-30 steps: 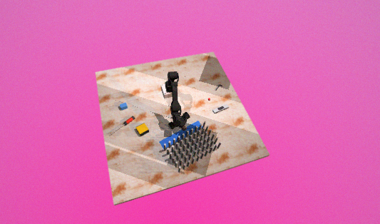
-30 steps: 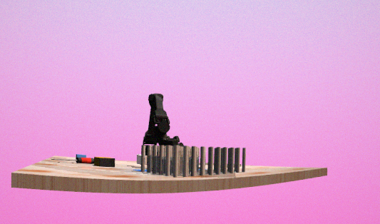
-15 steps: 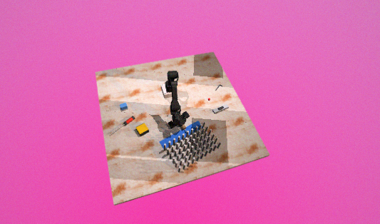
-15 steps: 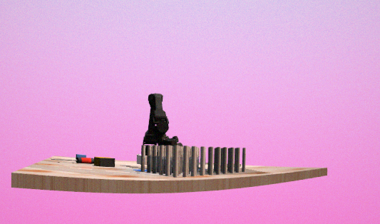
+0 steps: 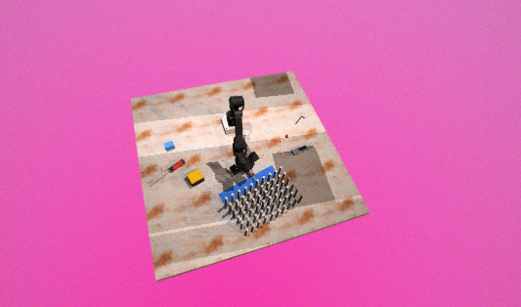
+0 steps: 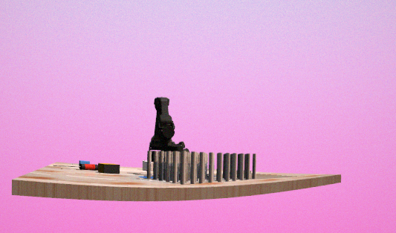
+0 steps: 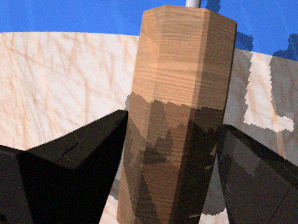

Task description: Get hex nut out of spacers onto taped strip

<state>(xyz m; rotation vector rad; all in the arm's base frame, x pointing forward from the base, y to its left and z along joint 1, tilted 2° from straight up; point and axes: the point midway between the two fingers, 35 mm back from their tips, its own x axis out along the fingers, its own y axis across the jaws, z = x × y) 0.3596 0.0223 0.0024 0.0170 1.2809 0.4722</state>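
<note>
My gripper tip is now 9 cm short of the blue taped strip, 2 cm above it and 1 cm to the left of it. The rest, counted from my gripper tip: red piece (33 cm to the left, 22 cm behind, 1 cm below); yellow block (34 cm to the right, 1 cm behind); brown-handled tool (10 cm ahead, 3 cm to the left).
</note>
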